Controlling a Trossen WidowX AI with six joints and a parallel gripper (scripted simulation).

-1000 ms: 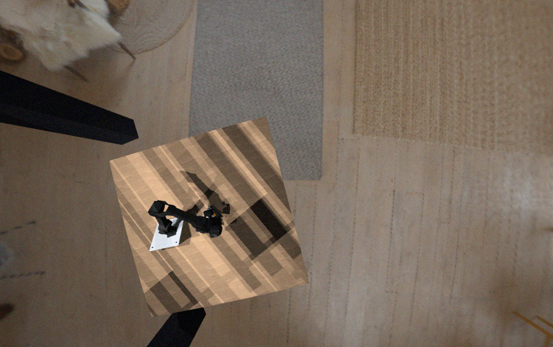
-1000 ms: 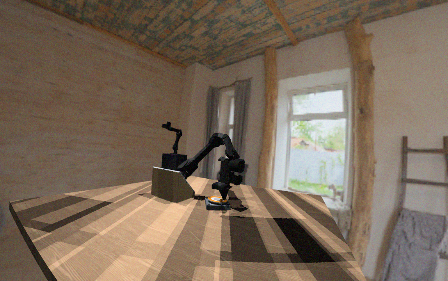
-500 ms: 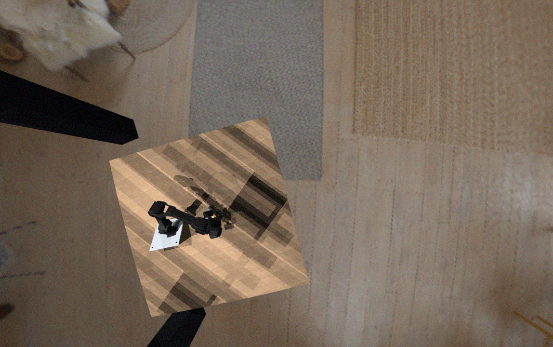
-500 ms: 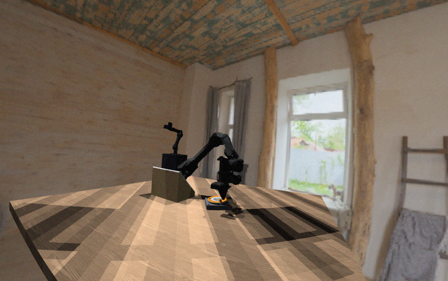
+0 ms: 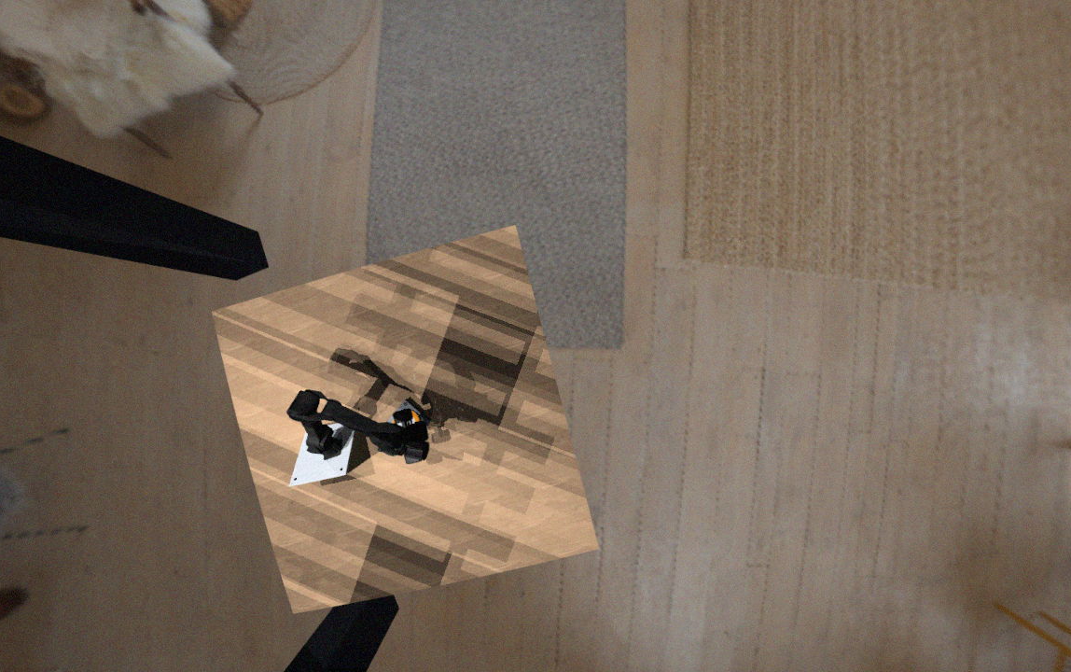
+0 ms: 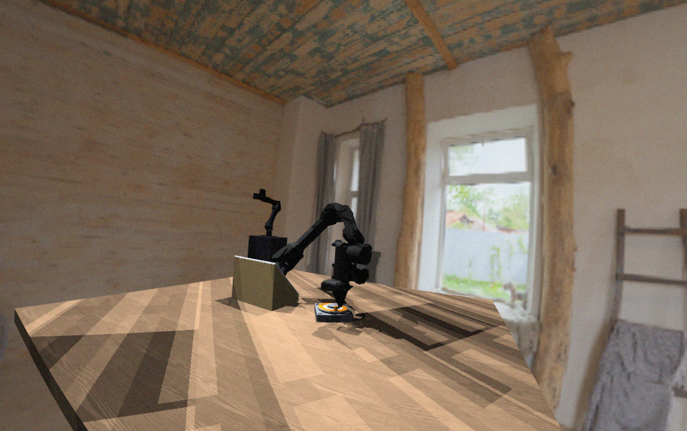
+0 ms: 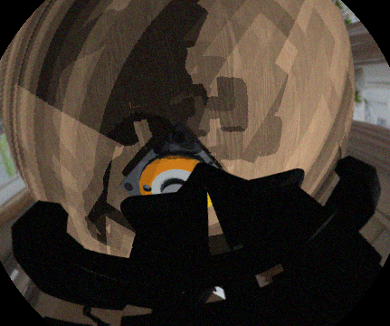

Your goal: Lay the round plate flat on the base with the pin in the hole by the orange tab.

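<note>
My gripper tip is now 30 mm past the round plate, 20 mm to the right of it and 10 mm above it. The rest, counted from my gripper tip: dark base (40 mm behind, 40 mm to the left, 30 mm below).
</note>
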